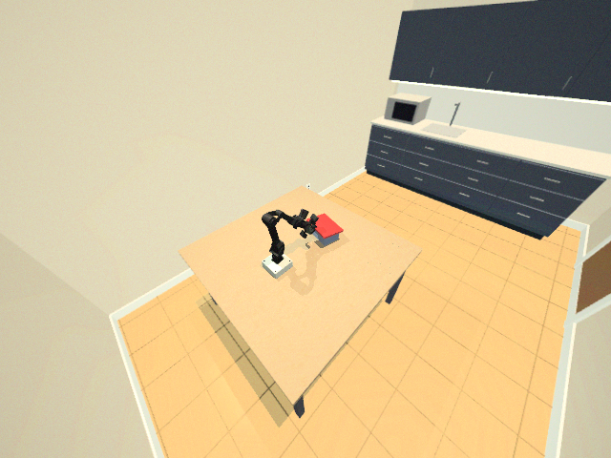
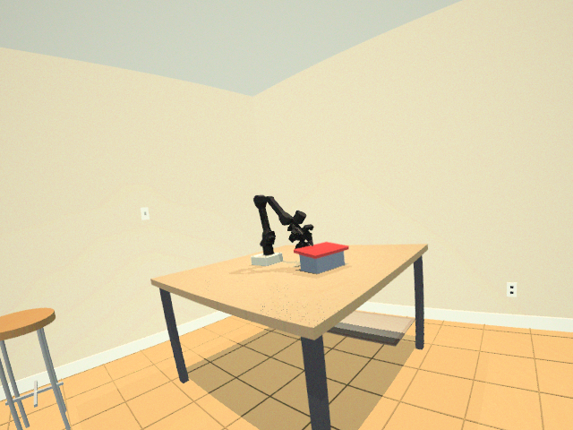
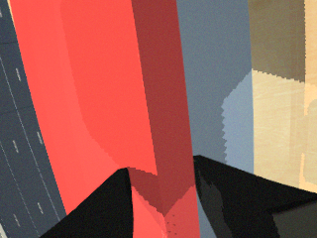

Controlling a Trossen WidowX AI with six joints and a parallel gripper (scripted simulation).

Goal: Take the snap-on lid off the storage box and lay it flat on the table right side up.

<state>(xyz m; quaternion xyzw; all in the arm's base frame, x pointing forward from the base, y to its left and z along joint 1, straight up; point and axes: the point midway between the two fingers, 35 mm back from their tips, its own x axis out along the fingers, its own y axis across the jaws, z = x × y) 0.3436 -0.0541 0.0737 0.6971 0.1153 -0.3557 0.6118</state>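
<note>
The lid lies 70 mm ahead of my gripper tip and 30 mm to the right of it. From my gripper tip the other things lie so: storage box: 70 mm ahead, 30 mm to the right, 60 mm below.
</note>
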